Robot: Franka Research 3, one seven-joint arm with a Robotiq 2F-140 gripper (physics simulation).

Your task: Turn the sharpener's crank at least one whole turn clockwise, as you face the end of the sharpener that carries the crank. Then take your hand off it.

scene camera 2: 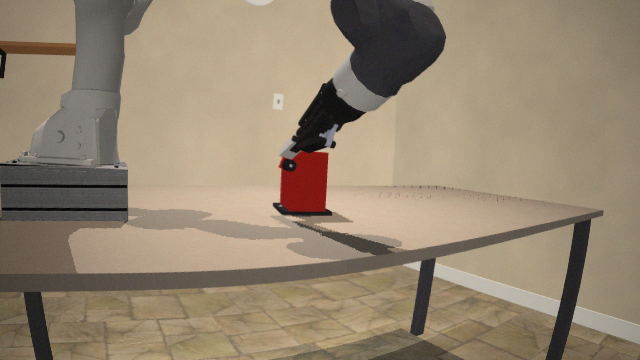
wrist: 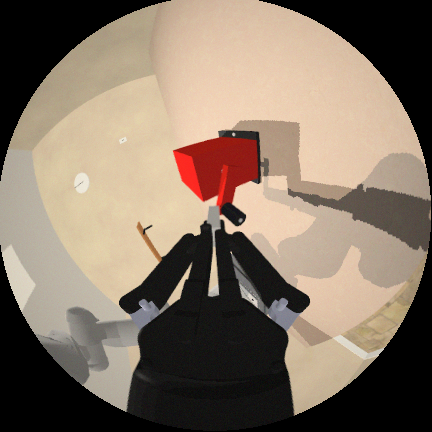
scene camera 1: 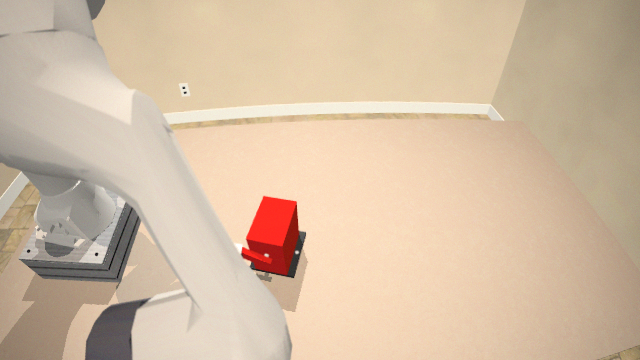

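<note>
The sharpener, a red box [scene camera 1: 272, 222] [scene camera 2: 305, 185] [wrist: 220, 157], stands upright on a black base plate [scene camera 1: 300, 245] [scene camera 2: 322, 213] [wrist: 255, 135]. Its red crank arm [scene camera 1: 256, 255] [wrist: 224, 187] points toward the robot's base side and slightly up. The black crank knob [scene camera 2: 289, 165] [wrist: 233, 214] sits by the upper left corner of the crank end in scene camera 2. My gripper [scene camera 2: 288, 149] [wrist: 213, 213] is shut and empty. Its pale tips are just above the knob, beside the crank's outer end, touching or very close. In scene camera 1 the arm hides the knob and most of my gripper.
The robot's base block [scene camera 1: 82, 250] [scene camera 2: 65, 192] stands on the table [scene camera 1: 425, 225] [scene camera 2: 190, 250], to the left of the sharpener in both scene views. My own forearm [scene camera 1: 180, 210] passes over the table beside the sharpener. The table's front edge [scene camera 2: 210, 276] runs along scene camera 2.
</note>
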